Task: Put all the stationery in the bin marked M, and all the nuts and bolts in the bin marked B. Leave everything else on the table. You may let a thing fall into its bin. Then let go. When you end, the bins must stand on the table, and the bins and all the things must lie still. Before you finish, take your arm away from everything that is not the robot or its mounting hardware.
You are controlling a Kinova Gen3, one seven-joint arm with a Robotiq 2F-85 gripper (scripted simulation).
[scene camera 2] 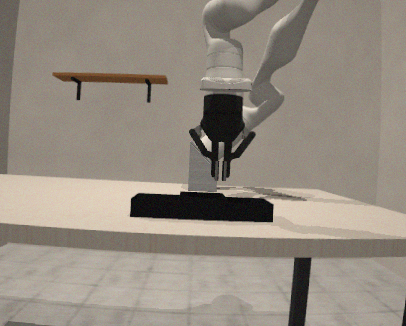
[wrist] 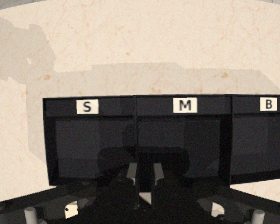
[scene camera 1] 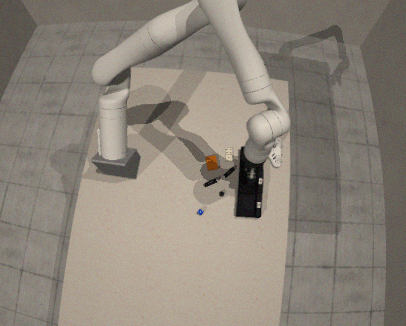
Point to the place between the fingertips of my gripper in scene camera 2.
220, 180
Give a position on a black bin row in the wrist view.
85, 143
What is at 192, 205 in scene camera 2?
A black bin row.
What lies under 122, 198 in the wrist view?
My gripper.
